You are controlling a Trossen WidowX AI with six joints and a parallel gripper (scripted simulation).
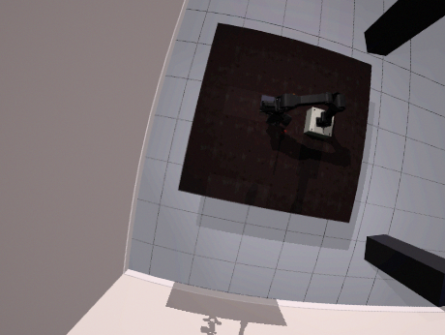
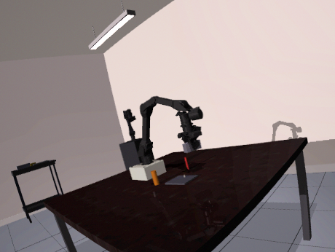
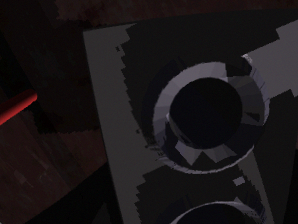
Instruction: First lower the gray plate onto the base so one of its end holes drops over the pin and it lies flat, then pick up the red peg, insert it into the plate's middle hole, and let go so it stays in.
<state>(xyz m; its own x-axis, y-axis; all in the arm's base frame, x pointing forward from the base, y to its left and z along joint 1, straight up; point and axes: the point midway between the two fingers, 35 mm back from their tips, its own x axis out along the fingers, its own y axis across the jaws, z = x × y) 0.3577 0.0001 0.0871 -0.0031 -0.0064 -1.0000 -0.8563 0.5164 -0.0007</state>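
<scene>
The gray base is 30 mm behind my gripper tip, 120 mm to the right of it and 130 mm below it. Also, from my gripper tip: red peg 110 mm behind, 70 mm to the left, 100 mm below; then gray plate 30 mm above; then orange cylinder 170 mm behind, 170 mm to the right, 100 mm below.
</scene>
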